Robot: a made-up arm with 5 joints. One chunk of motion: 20 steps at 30 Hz.
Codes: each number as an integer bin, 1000 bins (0 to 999) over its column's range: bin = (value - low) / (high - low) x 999, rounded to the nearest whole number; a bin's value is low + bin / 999 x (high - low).
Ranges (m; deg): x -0.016..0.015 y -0.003..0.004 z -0.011..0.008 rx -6.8..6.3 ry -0.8..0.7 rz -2..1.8
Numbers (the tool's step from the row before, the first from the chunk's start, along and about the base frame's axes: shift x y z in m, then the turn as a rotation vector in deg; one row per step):
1: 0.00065 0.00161 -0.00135 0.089 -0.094 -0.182
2: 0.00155 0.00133 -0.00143 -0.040 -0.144 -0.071
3: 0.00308 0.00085 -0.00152 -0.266 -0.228 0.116
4: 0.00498 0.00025 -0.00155 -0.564 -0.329 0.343
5: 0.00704 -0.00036 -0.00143 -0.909 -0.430 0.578
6: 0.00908 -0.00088 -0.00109 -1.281 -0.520 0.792
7: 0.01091 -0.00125 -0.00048 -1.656 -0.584 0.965
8: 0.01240 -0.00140 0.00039 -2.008 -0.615 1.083
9: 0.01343 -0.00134 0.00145 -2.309 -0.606 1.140
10: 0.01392 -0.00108 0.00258 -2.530 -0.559 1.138
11: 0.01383 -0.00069 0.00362 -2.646 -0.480 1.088
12: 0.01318 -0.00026 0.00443 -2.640 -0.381 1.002
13: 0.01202 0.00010 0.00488 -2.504 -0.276 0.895
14: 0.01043 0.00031 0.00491 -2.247 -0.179 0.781
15: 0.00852 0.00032 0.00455 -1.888 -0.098 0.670
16: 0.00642 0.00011 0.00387 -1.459 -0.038 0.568
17: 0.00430 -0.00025 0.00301 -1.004 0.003 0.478
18: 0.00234 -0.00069 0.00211 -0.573 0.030 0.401
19: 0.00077 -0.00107 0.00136 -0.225 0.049 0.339
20: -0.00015 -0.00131 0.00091 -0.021 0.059 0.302
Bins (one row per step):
1: 537 658 507 525 470 478
2: 566 618 503 516 437 507
3: 615 549 498 498 381 556
4: 676 464 497 476 314 616
5: 742 377 503 449 246 678
6: 808 303 521 421 186 734
7: 867 250 553 392 144 779
8: 915 228 599 365 123 811
9: 948 237 655 342 129 825
10: 964 274 714 326 161 825
11: 961 330 769 317 213 812
12: 940 391 811 317 279 789
13: 903 442 835 328 349 761
14: 852 472 837 347 414 731
15: 790 474 818 375 468 702
16: 723 444 782 407 507 675
17: 654 392 737 442 535 651
18: 591 330 689 475 553 631
19: 540 275 650 501 565 615
20: 511 241 626 517 572 605

